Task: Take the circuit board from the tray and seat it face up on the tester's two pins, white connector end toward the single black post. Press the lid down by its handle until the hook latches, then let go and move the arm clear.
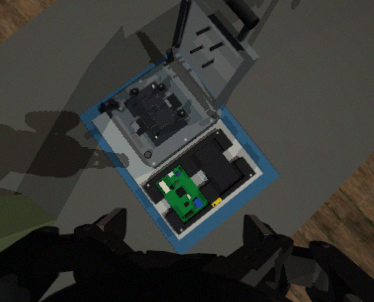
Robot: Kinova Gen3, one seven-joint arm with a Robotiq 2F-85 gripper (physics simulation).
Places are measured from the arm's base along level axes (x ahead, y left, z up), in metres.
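Where they show: gripper, between the fingertips: (184, 224).
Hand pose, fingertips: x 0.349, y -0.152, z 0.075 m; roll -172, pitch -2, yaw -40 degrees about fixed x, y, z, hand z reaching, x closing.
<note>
After its pixels a point has its place.
The green circuit board (181, 194) @(x 0.340, y -0.154, z -0.245 m) lies face up in the left part of the black-lined tray (223, 167) @(x 0.454, y -0.164, z -0.250 m), its long white connector at the upper-left end and a blue part at the lower right. The tester (156, 112) @(x 0.402, y 0.017, z -0.199 m) stands beyond the tray, with a black bed and several small dark posts; which are the pins is unclear. Its clear lid (212, 55) @(x 0.526, y 0.007, z -0.094 m) stands open, with the black handle (243, 14) @(x 0.542, y -0.012, z 0.005 m) at the top right. A dark latch part (109, 106) @(x 0.332, y 0.076, z -0.176 m) is at the tester's left edge. My gripper (184, 224) @(x 0.349, y -0.152, z 0.075 m) is open and empty, above the near end of the tray.
A blue base (263, 170) @(x 0.529, y -0.228, z -0.266 m) lies under the tester and tray on a grey table (320, 100) @(x 0.759, y -0.180, z -0.268 m). A small yellow piece (217, 202) @(x 0.394, y -0.216, z -0.240 m) is at the tray's near edge. A green surface (22, 215) @(x 0.059, y 0.006, z -0.200 m) shows at the left. Wood floor (325, 225) shows beyond the table edge at the lower right.
</note>
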